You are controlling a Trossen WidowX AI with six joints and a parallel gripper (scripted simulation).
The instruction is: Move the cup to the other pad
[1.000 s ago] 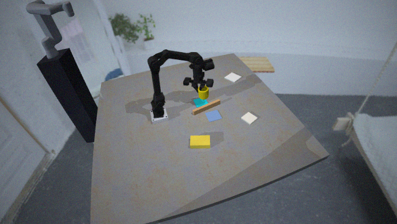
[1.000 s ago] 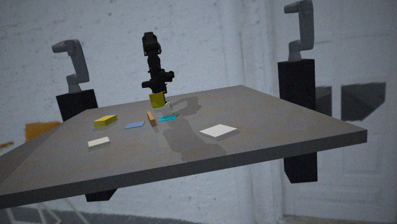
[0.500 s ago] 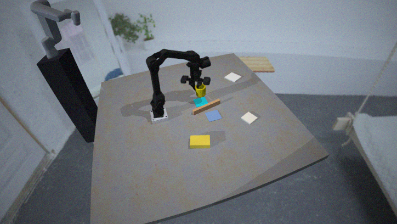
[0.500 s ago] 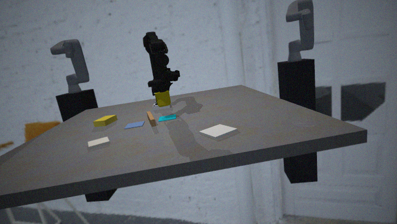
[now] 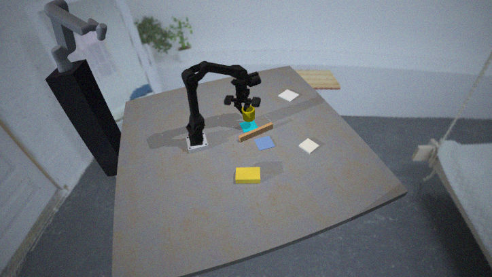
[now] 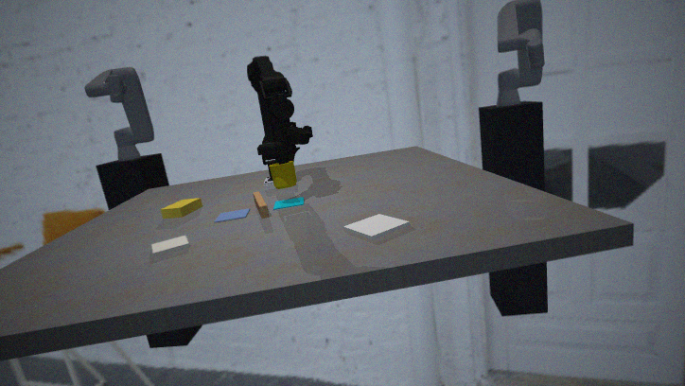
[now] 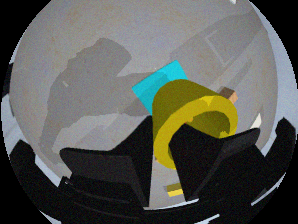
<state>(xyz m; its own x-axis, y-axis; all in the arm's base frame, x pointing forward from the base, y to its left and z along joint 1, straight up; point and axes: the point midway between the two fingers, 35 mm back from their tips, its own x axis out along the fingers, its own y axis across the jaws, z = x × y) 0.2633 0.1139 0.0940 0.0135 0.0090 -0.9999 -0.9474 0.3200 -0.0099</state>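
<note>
My gripper tip is 90 mm above the cyan tile, 20 mm short of it and 10 mm to the left of it. The rest, counted from my gripper tip: orange wooden bar: 90 mm to the right, 80 mm below, 60 mm ahead; yellow cup: 20 mm ahead, 10 mm to the right; yellow block: 370 mm to the right, 70 mm below, 20 mm behind.
</note>
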